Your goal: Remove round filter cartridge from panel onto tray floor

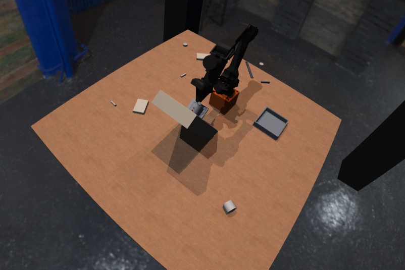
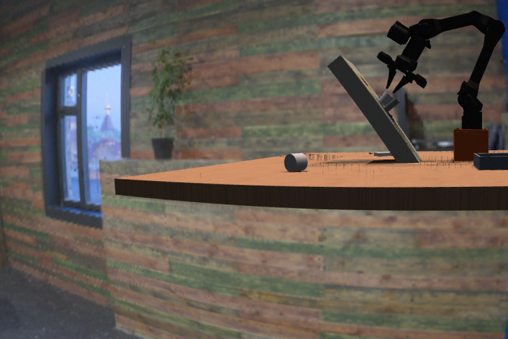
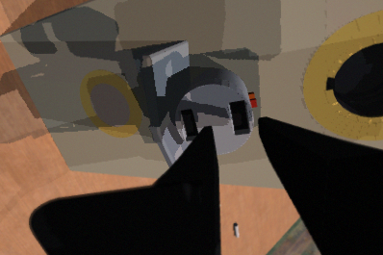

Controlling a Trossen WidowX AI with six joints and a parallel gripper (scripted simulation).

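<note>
The round grey filter cartridge lies 10 mm ahead of my gripper tip and 30 mm below it. Round my gripper tip: grey box: 320 mm behind, 310 mm to the left, 220 mm below; service panel: 50 mm ahead, 50 mm below.
</note>
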